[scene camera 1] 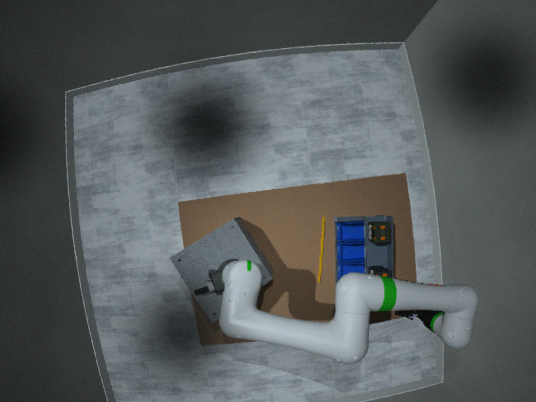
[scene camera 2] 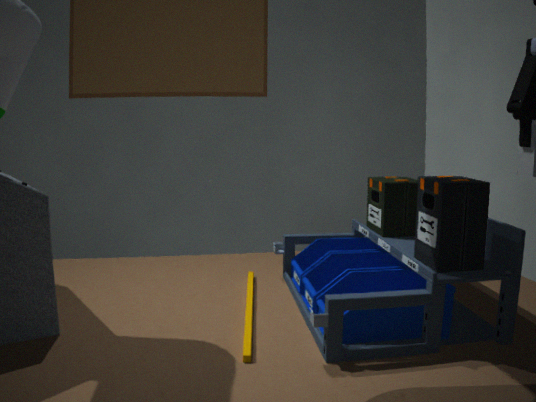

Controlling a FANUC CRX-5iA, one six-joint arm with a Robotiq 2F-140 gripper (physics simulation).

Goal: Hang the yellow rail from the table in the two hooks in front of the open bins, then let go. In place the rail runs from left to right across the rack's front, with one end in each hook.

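The yellow rail (scene camera 1: 321,250) (scene camera 2: 248,317) lies flat on the table (scene camera 1: 285,215) (scene camera 2: 165,300), apart from the rack and roughly parallel to its front. The grey rack (scene camera 1: 381,256) (scene camera 2: 385,300) holds blue open bins (scene camera 1: 352,253) (scene camera 2: 372,280). At its front corners, the far hook (scene camera 2: 278,247) and the near hook (scene camera 2: 318,320) stick out, both empty. My gripper (scene camera 1: 403,314) (scene camera 2: 529,145) is open with nothing between its fingers. It is beside the rack's near end in scene camera 1, partly hidden by the arm, and high at the right edge, cut off, in scene camera 2.
Two dark boxes with orange marks, the far one (scene camera 1: 381,233) (scene camera 2: 392,206) and the near one (scene camera 2: 452,225), stand on the rack's upper shelf. The arm (scene camera 1: 295,335) crosses over the rack's near end. Its grey pedestal (scene camera 1: 225,255) (scene camera 2: 25,265) stands left of the rail.
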